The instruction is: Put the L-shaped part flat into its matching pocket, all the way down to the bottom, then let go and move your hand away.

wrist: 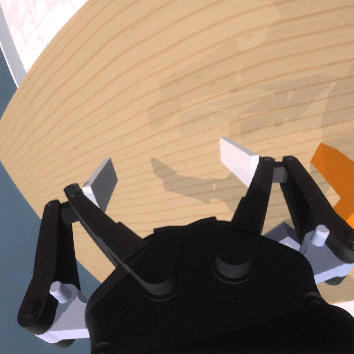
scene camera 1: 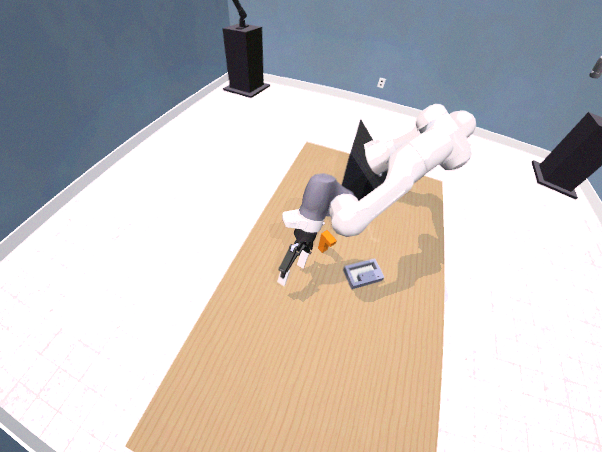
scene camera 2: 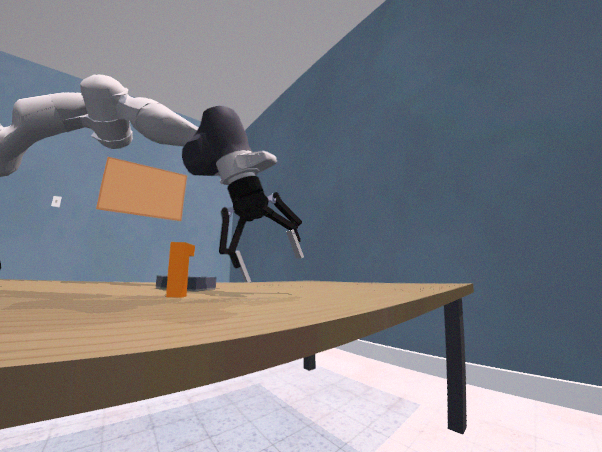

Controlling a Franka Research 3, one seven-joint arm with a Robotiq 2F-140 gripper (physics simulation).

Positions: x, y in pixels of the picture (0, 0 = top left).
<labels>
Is the gripper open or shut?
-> Open.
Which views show the gripper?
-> The wrist view, scene camera 1 and scene camera 2: all of them.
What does the orange L-shaped part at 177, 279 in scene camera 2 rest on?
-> The table.
</labels>
